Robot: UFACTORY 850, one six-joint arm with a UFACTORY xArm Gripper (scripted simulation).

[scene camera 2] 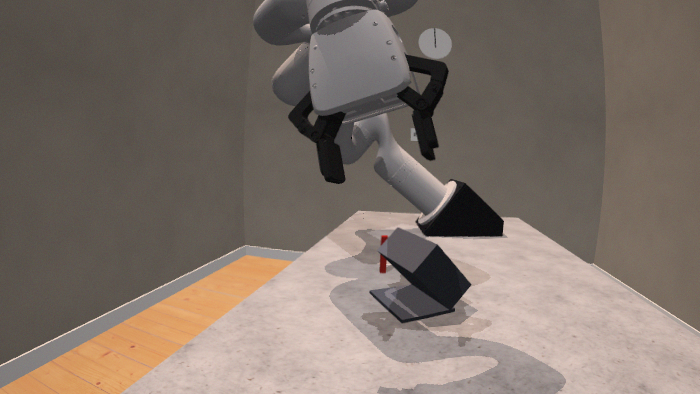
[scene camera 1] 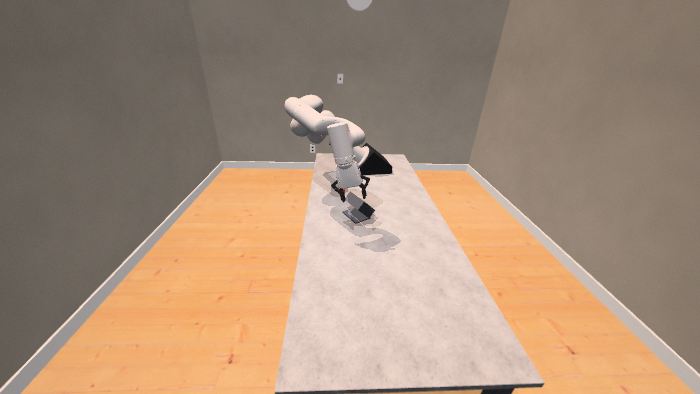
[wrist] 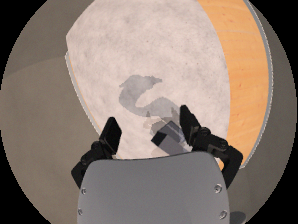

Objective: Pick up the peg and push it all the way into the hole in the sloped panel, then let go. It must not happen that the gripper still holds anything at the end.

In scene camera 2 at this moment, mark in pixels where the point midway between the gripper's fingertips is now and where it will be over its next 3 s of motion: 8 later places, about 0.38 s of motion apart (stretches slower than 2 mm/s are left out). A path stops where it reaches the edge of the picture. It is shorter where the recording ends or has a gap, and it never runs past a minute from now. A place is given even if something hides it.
The gripper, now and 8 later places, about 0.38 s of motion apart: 381,170; 389,187; 392,197; 392,206; 391,211; 387,215; 385,217; 385,225; 384,232
